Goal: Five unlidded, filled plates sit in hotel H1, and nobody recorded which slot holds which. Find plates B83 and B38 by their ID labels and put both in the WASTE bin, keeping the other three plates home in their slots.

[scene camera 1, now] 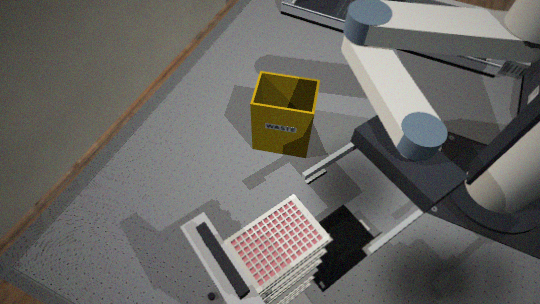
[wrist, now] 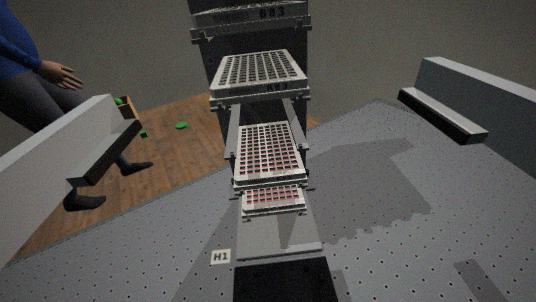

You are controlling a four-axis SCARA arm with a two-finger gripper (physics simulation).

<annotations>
gripper: scene camera 1; wrist
same spot on gripper: (scene camera 1: 318, 170) = (wrist: 465, 104)
</annotations>
